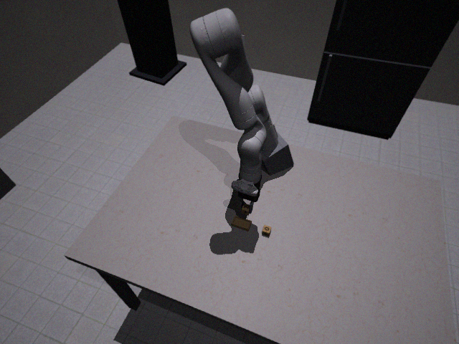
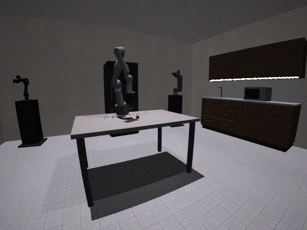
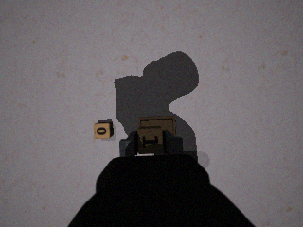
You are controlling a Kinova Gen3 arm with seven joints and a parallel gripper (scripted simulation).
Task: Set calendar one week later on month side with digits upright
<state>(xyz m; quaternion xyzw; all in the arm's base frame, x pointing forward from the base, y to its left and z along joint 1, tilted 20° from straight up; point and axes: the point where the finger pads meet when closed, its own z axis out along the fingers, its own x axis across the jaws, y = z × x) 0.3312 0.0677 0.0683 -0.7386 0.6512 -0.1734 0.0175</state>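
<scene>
Now: hand 20 mm to the left of the wooden tray and 120 mm above it. From my hand the other things lie so: wooden cube 10 mm below.
</scene>
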